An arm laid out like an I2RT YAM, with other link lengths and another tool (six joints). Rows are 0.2 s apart.
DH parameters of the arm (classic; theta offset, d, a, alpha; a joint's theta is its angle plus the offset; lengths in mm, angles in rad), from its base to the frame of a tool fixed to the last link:
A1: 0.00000 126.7 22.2 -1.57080
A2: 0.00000 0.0 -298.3 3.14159
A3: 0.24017 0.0 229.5 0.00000
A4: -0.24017 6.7 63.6 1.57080
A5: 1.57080 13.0 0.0 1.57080
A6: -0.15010 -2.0 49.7 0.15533
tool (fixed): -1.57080 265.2 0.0 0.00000
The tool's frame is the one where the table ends.
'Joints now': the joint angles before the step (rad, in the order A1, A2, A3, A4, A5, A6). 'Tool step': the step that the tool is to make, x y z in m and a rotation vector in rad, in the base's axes. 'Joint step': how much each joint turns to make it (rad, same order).
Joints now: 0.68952, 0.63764, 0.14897, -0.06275, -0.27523, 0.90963
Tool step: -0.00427, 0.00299, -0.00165, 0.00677, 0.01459, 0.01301
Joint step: -0.00010, -0.00001, 0.00002, -0.00539, -0.01878, 0.00567
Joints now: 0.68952, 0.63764, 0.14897, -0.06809, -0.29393, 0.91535
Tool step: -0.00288, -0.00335, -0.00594, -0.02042, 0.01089, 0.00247
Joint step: 0.00005, -0.00075, 0.00036, -0.02513, 0.00271, -0.00913
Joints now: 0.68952, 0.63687, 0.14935, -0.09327, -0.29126, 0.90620
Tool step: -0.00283, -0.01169, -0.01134, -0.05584, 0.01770, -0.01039
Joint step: 0.00005, 0.00004, 0.00952, -0.06441, 0.02675, -0.02095
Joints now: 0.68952, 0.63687, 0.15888, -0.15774, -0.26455, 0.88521
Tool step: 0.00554, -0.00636, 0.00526, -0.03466, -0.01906, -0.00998
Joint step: -0.00001, 0.00304, 0.03321, -0.04391, 0.03128, -0.02594
